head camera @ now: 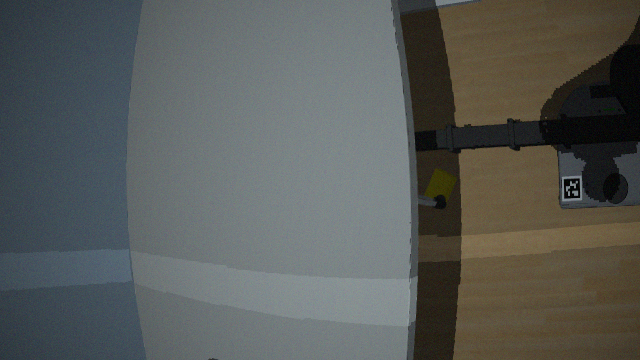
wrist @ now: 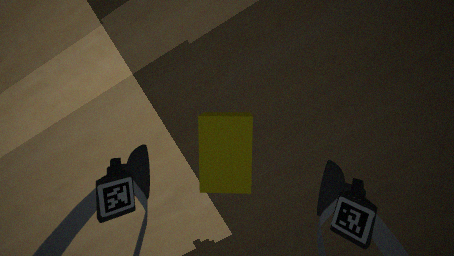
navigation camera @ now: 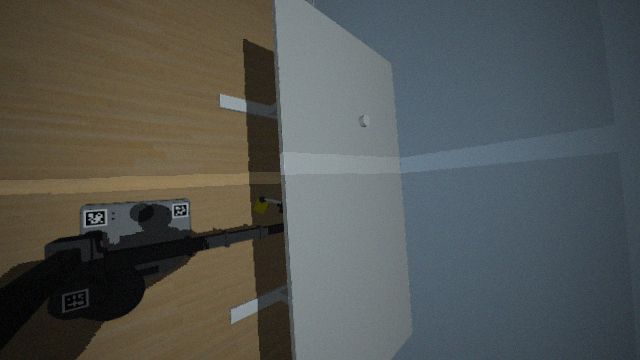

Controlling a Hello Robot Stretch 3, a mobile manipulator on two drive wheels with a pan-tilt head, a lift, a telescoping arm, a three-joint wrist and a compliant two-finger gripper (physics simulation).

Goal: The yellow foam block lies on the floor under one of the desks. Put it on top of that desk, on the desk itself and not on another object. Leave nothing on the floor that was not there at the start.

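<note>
The yellow foam block lies flat on the floor in the shadow at the desk's front edge. The white desk stands over it; its top hides most of my wrist. My gripper is open, its fingers wide apart. In the wrist view the block shows between and slightly beyond the fingertips, its long sides roughly along the finger direction, touching neither finger. In the head view one fingertip shows over the block's near end. How high the fingers are above the floor is hard to tell.
A small white round object stands on the desk top. Two white desk feet stick out onto the wooden floor. My arm reaches under the desk edge. A blue-grey wall is behind the desk.
</note>
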